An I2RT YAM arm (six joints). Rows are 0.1 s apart.
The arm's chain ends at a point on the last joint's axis. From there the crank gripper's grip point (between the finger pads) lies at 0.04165 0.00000 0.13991 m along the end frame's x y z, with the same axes.
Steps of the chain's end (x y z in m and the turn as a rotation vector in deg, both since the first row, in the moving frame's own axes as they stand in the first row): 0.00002, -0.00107, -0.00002, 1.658, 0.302, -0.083; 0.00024, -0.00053, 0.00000, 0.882, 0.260, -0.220; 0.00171, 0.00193, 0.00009, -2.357, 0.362, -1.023; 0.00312, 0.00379, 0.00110, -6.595, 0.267, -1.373; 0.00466, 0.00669, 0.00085, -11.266, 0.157, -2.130
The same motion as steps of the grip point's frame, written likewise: 0.00075, -0.00518, -0.00030, 1.658, 0.302, -0.083; 0.00087, -0.00284, -0.00021, 0.882, 0.260, -0.220; 0.00264, 0.00693, -0.00028, -2.357, 0.362, -1.023; 0.00395, 0.01884, 0.00004, -6.595, 0.267, -1.373; 0.00552, 0.03246, -0.00181, -11.266, 0.157, -2.130
